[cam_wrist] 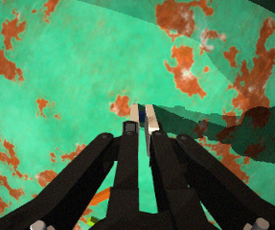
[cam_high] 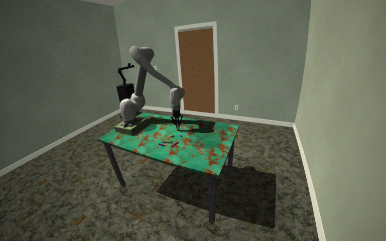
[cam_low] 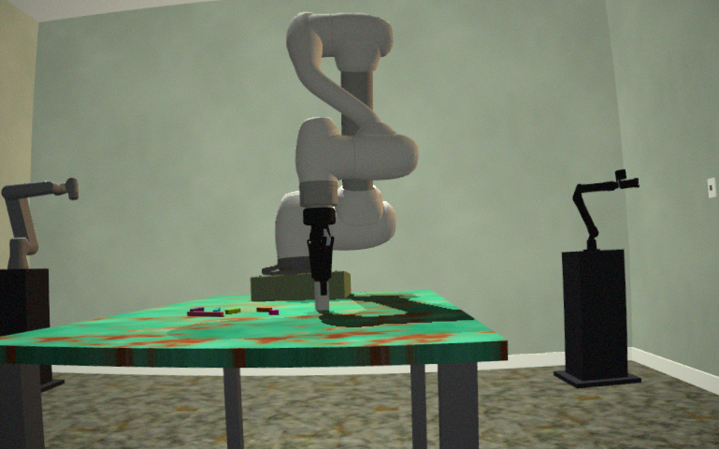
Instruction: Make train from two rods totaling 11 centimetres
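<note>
My hand is 3 cm above the small blue rod. From my hand the other things lie so: lime rod 20 cm to the right, 3 cm below, 2 cm ahead; orange rod 14 cm to the right, 3 cm below; magenta rod 10 cm to the right, 8 cm ahead, 3 cm below.
</note>
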